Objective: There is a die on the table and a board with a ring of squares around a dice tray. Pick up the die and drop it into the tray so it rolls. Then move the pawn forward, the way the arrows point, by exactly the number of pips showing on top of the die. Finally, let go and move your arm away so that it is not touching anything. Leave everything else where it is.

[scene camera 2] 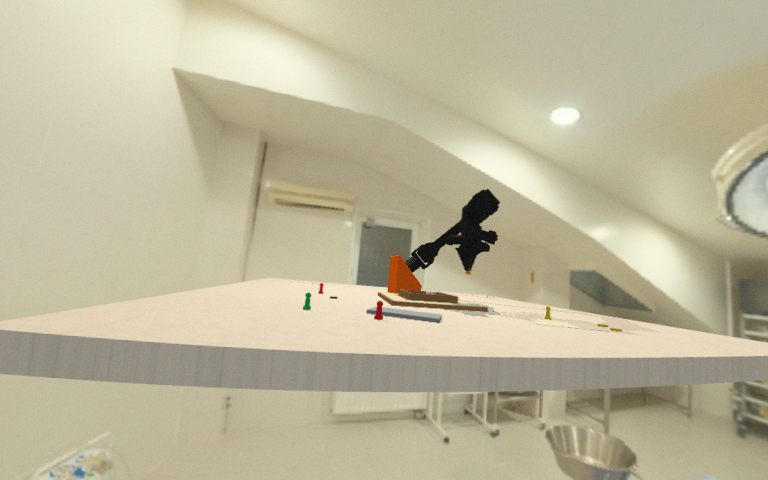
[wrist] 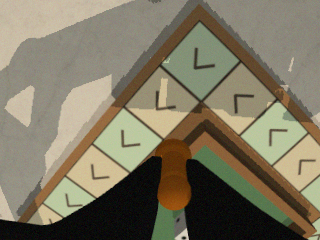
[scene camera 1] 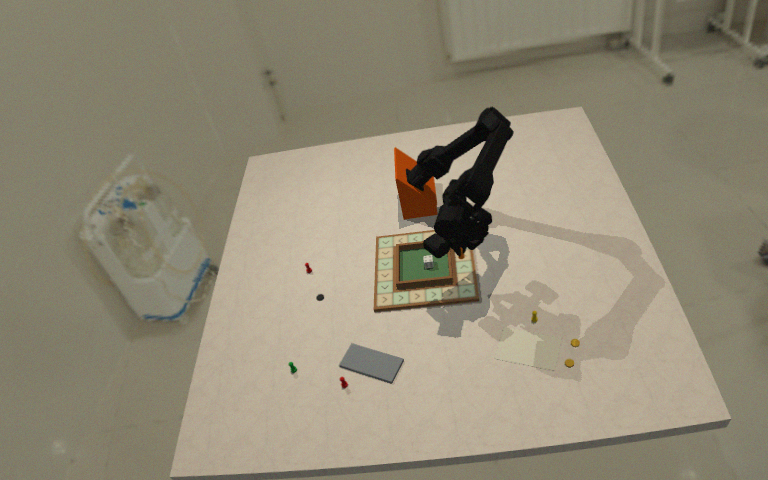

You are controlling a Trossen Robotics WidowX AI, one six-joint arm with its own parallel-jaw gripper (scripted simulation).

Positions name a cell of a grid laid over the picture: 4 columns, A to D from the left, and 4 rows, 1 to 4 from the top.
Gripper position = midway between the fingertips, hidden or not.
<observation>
My gripper (scene camera 1: C3) holds an orange pawn (wrist: C4). I also see a grey card (scene camera 1: B4) and a green dice tray (scene camera 1: C3).
My gripper is seen too in scene camera 2 (scene camera 2: C3) and in the wrist view (wrist: C3). The wrist view misses the grey card: it is out of frame.
</observation>
